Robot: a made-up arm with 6 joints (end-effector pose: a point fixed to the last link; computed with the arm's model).
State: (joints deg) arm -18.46 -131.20 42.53 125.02 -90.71 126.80
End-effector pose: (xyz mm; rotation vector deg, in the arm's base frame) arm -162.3 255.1 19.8 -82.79 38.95 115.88
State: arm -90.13 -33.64 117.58 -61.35 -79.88 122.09
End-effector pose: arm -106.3 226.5 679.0 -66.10 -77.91 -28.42
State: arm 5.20 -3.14 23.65 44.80 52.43 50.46
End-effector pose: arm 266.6 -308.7 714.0 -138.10 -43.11 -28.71
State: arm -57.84 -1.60 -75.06 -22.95 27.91 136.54
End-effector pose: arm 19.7 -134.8 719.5 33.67 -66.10 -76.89
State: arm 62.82 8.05 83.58 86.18 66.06 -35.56
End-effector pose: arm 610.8 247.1 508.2 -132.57 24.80 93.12
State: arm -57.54 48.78 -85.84 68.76 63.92 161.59
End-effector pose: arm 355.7 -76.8 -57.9 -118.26 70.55 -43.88
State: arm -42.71 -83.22 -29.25 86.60 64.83 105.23
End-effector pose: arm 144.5 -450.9 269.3 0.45 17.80 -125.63
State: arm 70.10 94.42 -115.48 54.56 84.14 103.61
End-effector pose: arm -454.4 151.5 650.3 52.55 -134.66 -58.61
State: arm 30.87 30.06 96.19 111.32 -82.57 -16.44
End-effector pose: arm 281.0 438.4 169.6 -17.35 -25.32 90.71
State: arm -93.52 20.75 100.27 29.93 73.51 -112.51
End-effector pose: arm -251.4 13.1 864.5 -74.59 -47.39 38.40
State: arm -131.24 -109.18 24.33 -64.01 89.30 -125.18
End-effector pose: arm -333.7 156.9 -179.8 141.07 76.78 20.39
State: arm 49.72 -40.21 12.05 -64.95 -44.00 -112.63
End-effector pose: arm 160.4 305.1 582.6 -133.31 -25.57 -35.87
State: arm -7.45 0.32 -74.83 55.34 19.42 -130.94
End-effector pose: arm 413.0 -195.7 242.2 -97.61 124.72 -54.08
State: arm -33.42 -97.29 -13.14 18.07 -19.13 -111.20
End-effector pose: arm -396.9 -66.2 371.2 39.86 26.68 -112.10
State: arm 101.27 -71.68 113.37 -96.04 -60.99 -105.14
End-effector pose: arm 124.3 260.3 -66.0 116.41 2.32 -79.81
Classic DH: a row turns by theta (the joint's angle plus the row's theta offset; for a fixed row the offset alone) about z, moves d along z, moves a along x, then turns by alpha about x. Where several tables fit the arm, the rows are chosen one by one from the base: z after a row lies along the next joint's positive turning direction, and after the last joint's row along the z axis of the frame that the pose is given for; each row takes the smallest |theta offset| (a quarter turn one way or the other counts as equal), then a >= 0, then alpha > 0; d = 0 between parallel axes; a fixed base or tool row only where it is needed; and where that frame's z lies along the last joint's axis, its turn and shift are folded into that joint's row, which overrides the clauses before.
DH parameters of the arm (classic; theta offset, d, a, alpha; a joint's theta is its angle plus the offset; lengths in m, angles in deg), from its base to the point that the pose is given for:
base (fixed): 10.91 0.3165 0.0255 -100.72
joint 1: 46.01 -0.0174 -0.0258 15.25
joint 2: 31.42 0.0888 0.0197 -77.68
joint 3: -87.05 -0.0533 -0.0477 -76.73
joint 4: -33.71 -0.0099 -0.2402 33.97
joint 5: 0 -0.5974 0.1582 -33.97
joint 6: -13.44 0.2659 -0.028 88.02
tool (fixed): -68.43 -0.0525 0 0

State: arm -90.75 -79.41 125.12 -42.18 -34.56 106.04
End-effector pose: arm -293.5 -1.6 592.9 -64.96 -81.66 -119.24
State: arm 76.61 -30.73 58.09 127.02 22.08 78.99
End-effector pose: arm 193.5 281.3 706.6 115.35 20.14 31.50
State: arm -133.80 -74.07 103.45 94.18 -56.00 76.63
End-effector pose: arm -226.4 255.2 -39.0 -40.06 -9.75 139.20
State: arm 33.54 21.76 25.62 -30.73 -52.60 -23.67
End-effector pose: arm 378.8 292.9 275.6 109.49 -16.49 17.79
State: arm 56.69 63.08 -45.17 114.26 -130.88 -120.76
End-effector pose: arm 345.2 -282.1 528.1 64.26 -128.13 21.89
